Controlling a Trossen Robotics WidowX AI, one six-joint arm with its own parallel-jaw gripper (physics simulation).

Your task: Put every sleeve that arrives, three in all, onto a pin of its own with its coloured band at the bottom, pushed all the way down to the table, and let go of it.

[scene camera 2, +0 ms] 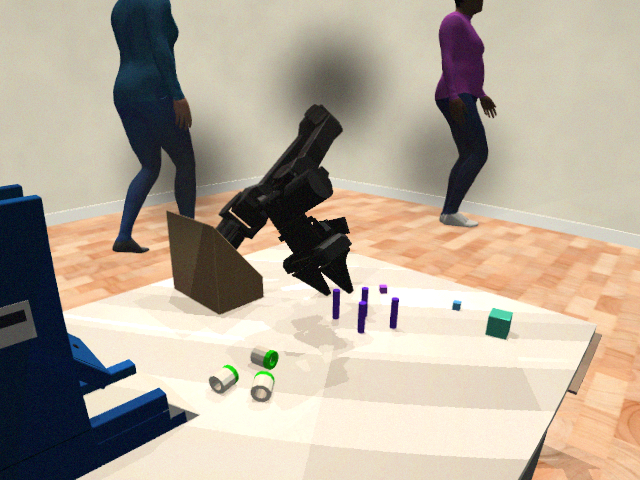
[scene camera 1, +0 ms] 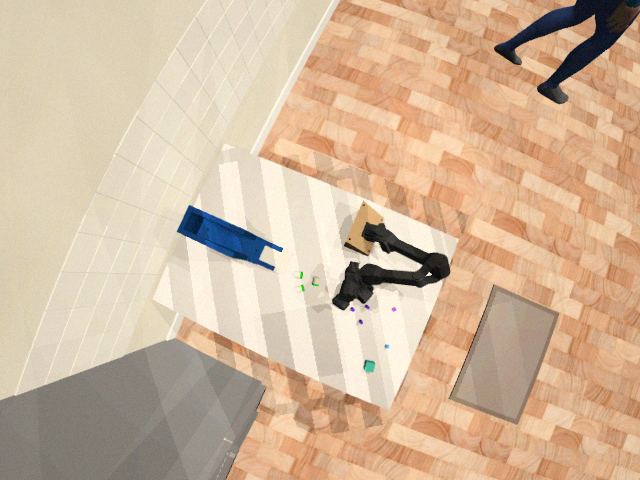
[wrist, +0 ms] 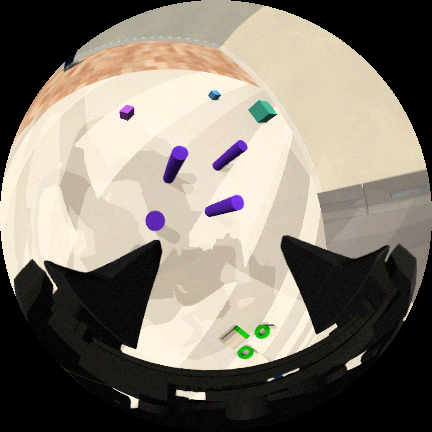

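Note:
Three pale sleeves with green bands lie on their sides. The first sleeve point(scene camera 1: 315, 280) point(scene camera 2: 258, 357) point(wrist: 233, 337) is nearest the pins. The second sleeve point(scene camera 1: 297, 274) point(scene camera 2: 223, 380) and the third sleeve point(scene camera 1: 301, 287) point(scene camera 2: 262, 387) lie beside it, their banded ends towards the pins. Four bare upright purple pins stand on the table: one pin point(scene camera 2: 336, 304) point(wrist: 155, 220), a second pin point(scene camera 2: 365, 295) point(wrist: 172, 167), a third pin point(scene camera 2: 361, 317) point(wrist: 222, 206) and a fourth pin point(scene camera 2: 394, 313) point(wrist: 230, 156). My gripper point(scene camera 2: 341, 292) point(wrist: 222, 244) is open and empty, pointing down above the pin group's near-base side.
A blue chute point(scene camera 1: 222, 240) point(scene camera 2: 36, 413) stands beyond the sleeves. A brown wedge block point(scene camera 1: 359, 229) point(scene camera 2: 199, 268) is at the arm's base. A teal cube point(scene camera 1: 369, 366) point(scene camera 2: 499, 323) point(wrist: 262, 111), small blue cube point(scene camera 2: 456, 305) point(wrist: 214, 95) and purple cube point(scene camera 2: 383, 288) point(wrist: 127, 112) lie beyond the pins.

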